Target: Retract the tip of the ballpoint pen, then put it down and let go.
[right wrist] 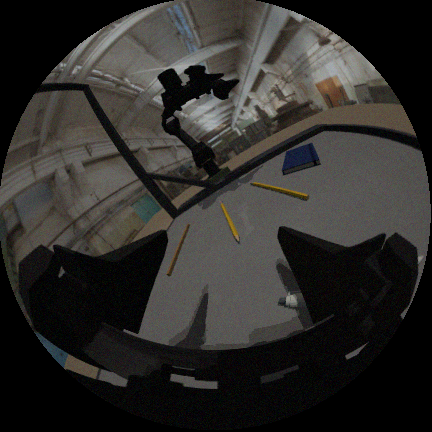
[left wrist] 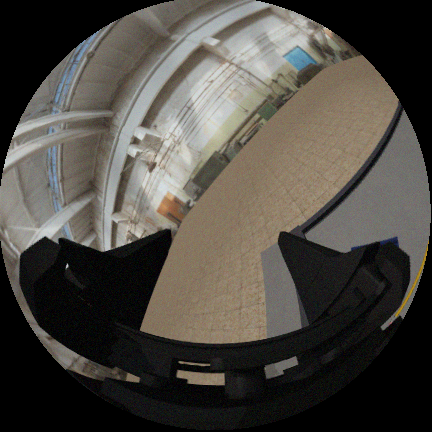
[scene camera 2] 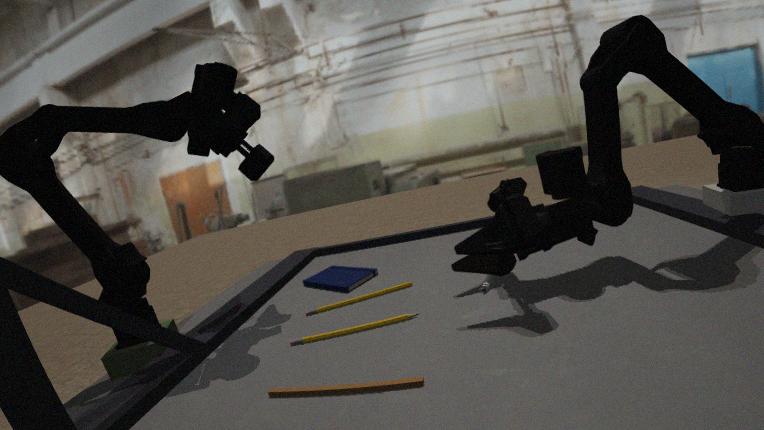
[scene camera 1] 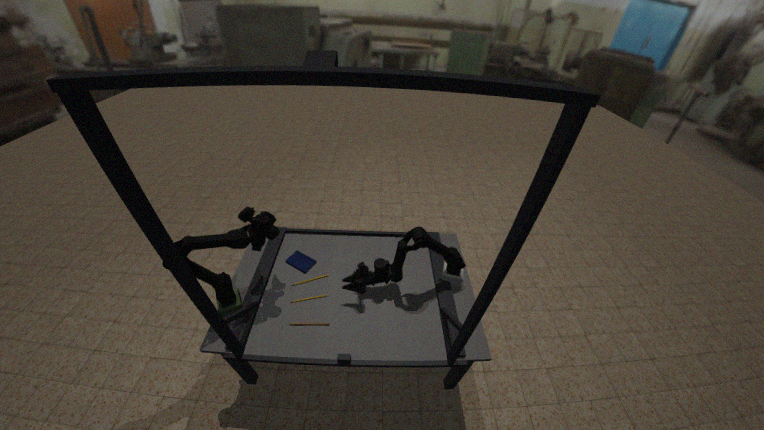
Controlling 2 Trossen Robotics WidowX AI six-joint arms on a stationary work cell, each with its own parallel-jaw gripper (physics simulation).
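Pixels of known places: left gripper, fingertip midpoint: (right wrist: 230, 76) (left wrist: 226, 236) (scene camera 2: 242, 145); right gripper, fingertip midpoint: (right wrist: 223, 234) (scene camera 2: 453, 260) (scene camera 1: 342, 283); left arm's base, link origin: (right wrist: 214, 173) (scene camera 1: 228, 300); right arm's base, link origin: (scene camera 2: 742, 186) (scene camera 1: 453, 270).
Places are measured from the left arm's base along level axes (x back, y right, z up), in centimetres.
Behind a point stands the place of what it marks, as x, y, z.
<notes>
The ballpoint pen (scene camera 2: 484, 287) @(-54.1, 18.0, -3.1) (right wrist: 290, 300) @(-54.8, 17.6, -2.9) is whitish with a dark end. It lies on the grey table (scene camera 1: 384, 336) @(-55.5, 46.9, -4.0) (scene camera 2: 588, 373) @(-49.8, 40.1, -4.0), beneath my right gripper and mostly hidden by it. Whether the pen's tip is out cannot be made out. My right gripper (scene camera 1: 343, 283) @(-49.8, 17.9, 2.8) (scene camera 2: 453, 258) @(-49.8, 17.9, 2.8) (right wrist: 223, 234) @(-49.8, 17.9, 2.8) is open and empty, with its fingers above the table. In the right wrist view the pen's end shows beside the finger at the right. My left gripper (left wrist: 226, 236) @(-26.0, -17.7, 28.2) (right wrist: 230, 76) @(-26.0, -17.7, 28.2) is open and empty, raised high by the table's far left corner.
A blue notebook (scene camera 1: 300, 261) @(-37.7, -9.3, -2.8) (scene camera 2: 339, 278) @(-37.7, -7.5, -2.8) (right wrist: 300, 157) @(-39.9, -7.1, -2.8) lies at the back left. Two yellow pencils, one farther back (scene camera 2: 358, 299) @(-38.1, 4.2, -3.6) and one nearer (scene camera 2: 352, 329) @(-34.3, 14.2, -3.4), lie in front of it. A brown-orange stick (scene camera 2: 347, 388) @(-30.1, 26.8, -3.4) (right wrist: 178, 250) @(-31.6, 26.8, -3.7) lies nearest. A dark frame (scene camera 1: 534, 202) @(-71.6, 70.2, 78.2) stands around the table.
</notes>
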